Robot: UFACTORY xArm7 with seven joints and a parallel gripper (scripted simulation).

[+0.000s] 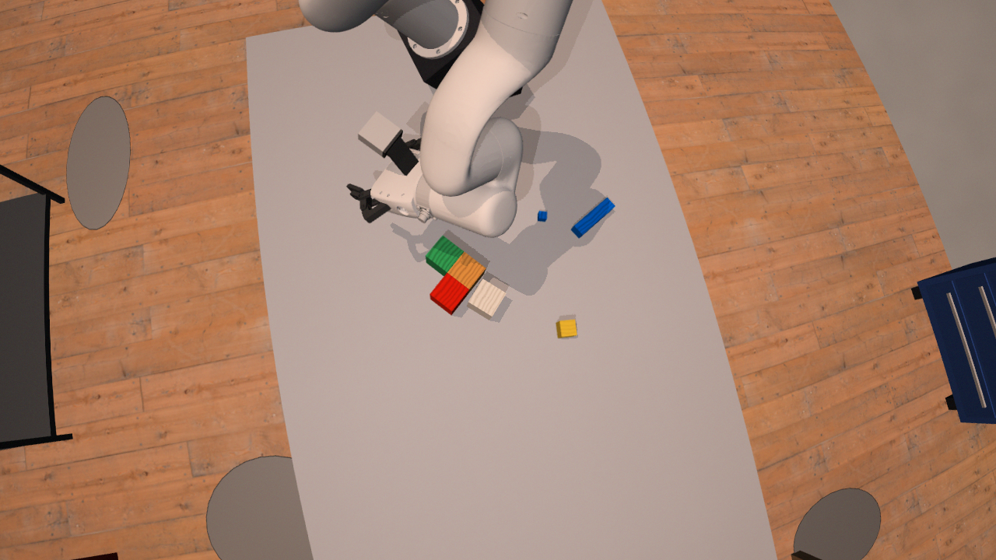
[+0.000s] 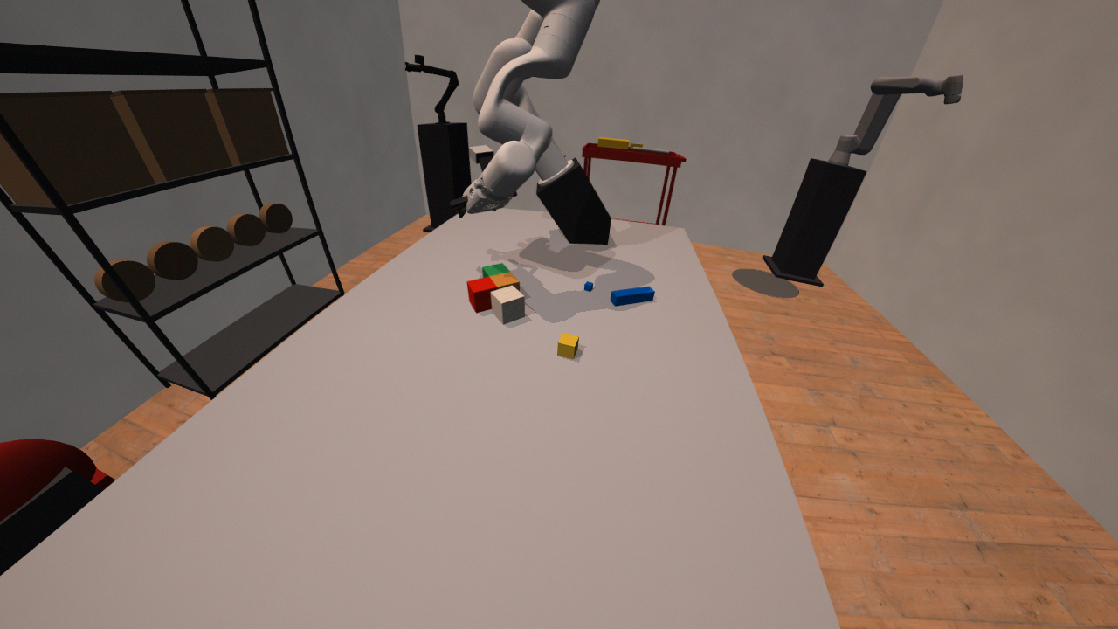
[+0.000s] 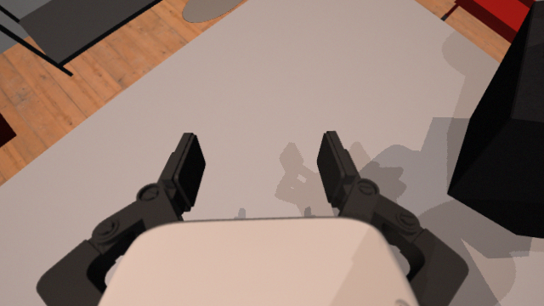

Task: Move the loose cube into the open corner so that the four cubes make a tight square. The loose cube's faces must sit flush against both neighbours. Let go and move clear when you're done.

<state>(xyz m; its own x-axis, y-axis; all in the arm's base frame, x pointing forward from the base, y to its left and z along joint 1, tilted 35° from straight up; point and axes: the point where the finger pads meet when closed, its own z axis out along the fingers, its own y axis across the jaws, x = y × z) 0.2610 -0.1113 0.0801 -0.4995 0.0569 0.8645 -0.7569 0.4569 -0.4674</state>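
Now: hand 220 mm short of the white cube, 180 mm to the right of it and 120 mm above it. The rest, counted from my hand: red cube (200 mm ahead, 120 mm below, 110 mm to the left); orange cube (170 mm ahead, 150 mm to the left, 120 mm below); green cube (130 mm ahead, 120 mm below, 110 mm to the left).
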